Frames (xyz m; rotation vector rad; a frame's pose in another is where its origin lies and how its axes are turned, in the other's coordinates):
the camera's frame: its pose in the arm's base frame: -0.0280 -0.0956 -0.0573 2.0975 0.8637 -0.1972
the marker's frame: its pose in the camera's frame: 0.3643 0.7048 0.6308 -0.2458 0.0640 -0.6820
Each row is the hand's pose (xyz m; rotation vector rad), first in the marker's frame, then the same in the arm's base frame.
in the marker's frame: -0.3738 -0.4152 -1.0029 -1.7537 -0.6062 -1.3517
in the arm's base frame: -0.0341 -0.2475 0.5099 -0.9679 1.2973 -0.0422
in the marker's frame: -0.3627 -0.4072 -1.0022 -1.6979 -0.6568 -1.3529
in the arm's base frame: -0.0246 -0.2394 0.5043 -0.9413 1.2880 -0.1050
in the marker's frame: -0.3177 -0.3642 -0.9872 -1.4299 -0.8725 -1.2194
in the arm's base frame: 0.0282 -0.2135 0.4789 -0.7059 1.2072 -0.3467
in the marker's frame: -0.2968 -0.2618 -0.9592 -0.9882 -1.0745 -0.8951
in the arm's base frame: 0.1354 -0.2014 0.4871 -0.2311 1.0716 -0.6351
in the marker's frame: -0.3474 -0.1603 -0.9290 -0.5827 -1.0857 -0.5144
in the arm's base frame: 0.2298 -0.2368 0.5473 0.3021 0.9584 -0.7841
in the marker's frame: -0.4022 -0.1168 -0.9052 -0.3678 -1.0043 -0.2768
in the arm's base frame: 0.2684 -0.2812 0.5919 0.6409 0.9106 -0.8017
